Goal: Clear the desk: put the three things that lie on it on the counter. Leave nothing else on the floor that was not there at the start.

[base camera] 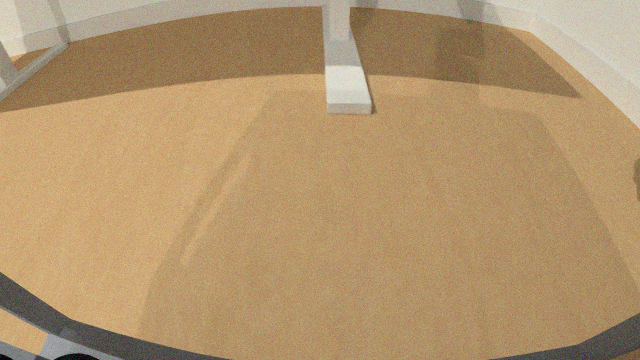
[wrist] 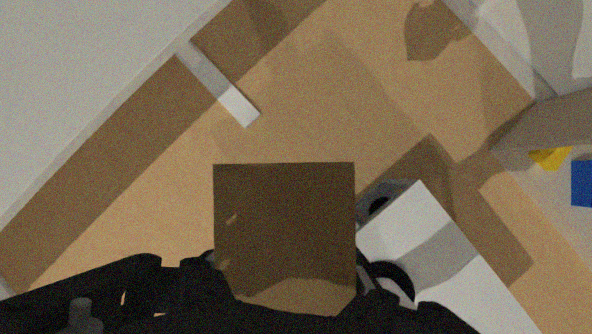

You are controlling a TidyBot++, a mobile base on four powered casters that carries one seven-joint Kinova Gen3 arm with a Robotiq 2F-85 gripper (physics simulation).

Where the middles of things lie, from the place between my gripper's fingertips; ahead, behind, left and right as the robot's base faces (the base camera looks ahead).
I see the brown box (wrist: 284,233) 1 cm ahead of my hand, 1 cm to the right of it and 1 cm above it.
